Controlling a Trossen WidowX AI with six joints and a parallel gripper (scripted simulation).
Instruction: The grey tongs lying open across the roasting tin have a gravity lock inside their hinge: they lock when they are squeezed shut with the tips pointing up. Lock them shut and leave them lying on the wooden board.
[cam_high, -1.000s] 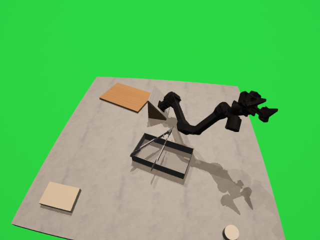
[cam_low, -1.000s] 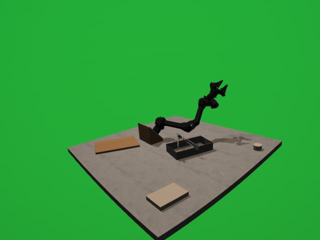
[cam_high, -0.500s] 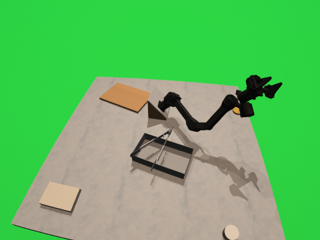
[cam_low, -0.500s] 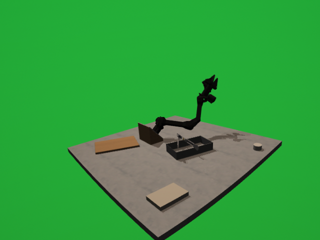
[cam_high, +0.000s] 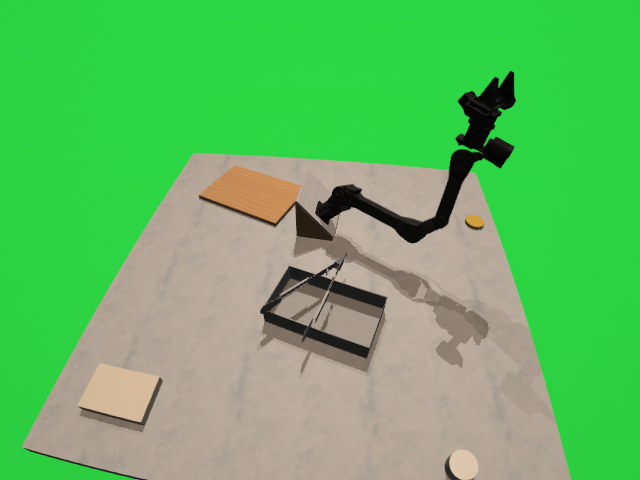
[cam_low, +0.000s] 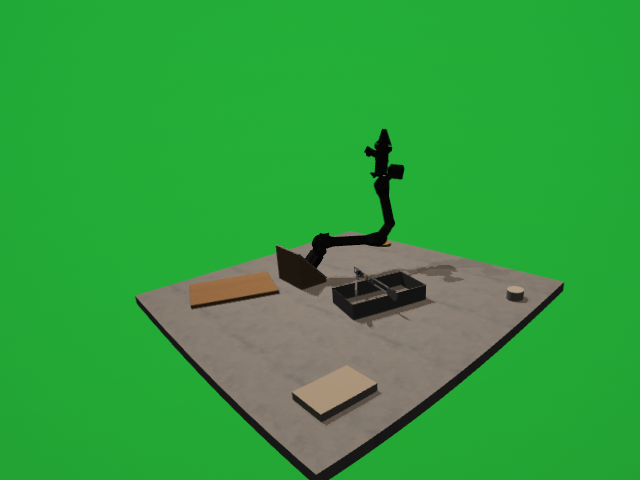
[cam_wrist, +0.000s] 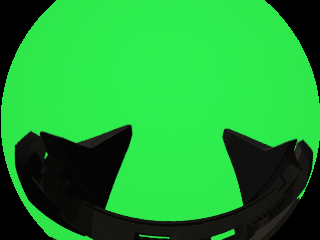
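My gripper tip is 320 mm short of the grey roasting tin, 370 mm to the left of it and 580 mm above it. The rest, counted from my gripper tip: orange disc: 170 mm behind, 120 mm to the left, 600 mm below; pale round puck: 690 mm ahead, 10 mm to the right, 590 mm below; wooden board: 190 mm behind, 730 mm to the right, 600 mm below.
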